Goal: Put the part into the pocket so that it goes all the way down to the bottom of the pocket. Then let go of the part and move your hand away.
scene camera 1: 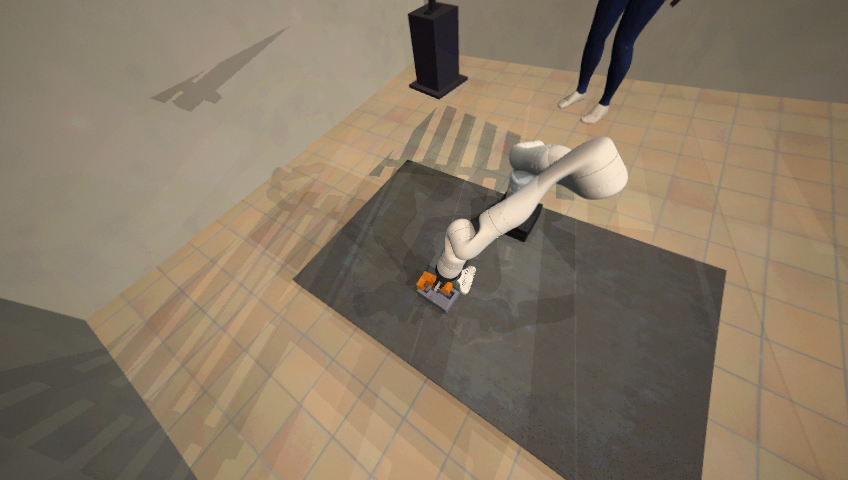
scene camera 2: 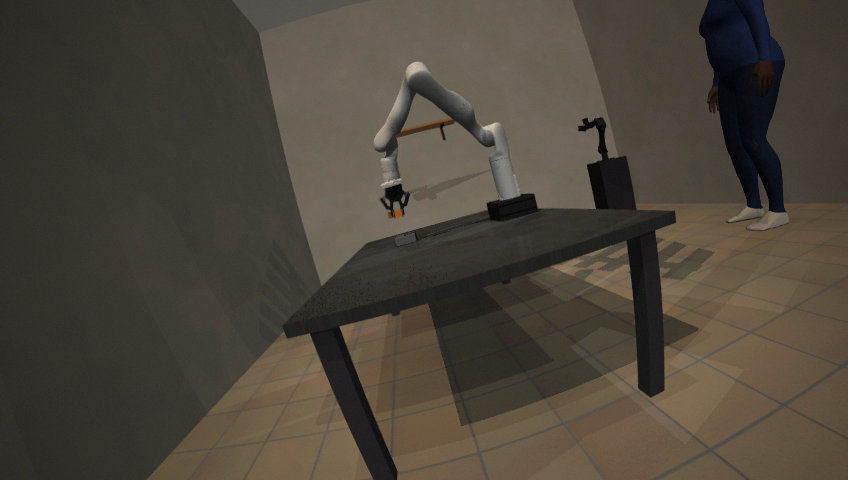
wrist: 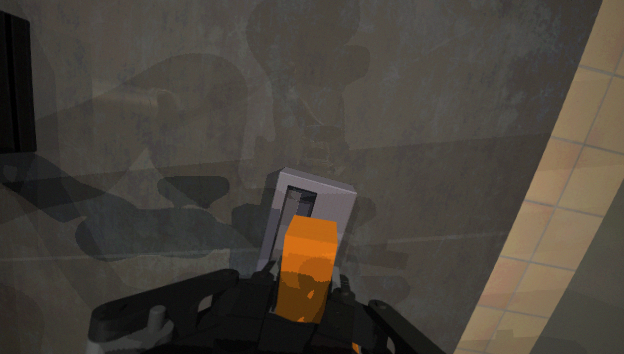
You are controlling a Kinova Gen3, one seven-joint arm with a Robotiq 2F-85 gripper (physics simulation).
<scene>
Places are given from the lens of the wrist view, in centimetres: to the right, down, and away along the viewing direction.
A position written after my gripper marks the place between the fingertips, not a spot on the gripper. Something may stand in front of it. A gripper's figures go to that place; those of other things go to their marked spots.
my gripper [wrist: 307, 273]: 0, 7, 16
orange part [wrist: 310, 244]: 0, 4, 12
grey pocket block [wrist: 299, 193]: -2, 2, 26
The marked spots on the grey pocket block and the orange part are 15 cm apart.
</scene>
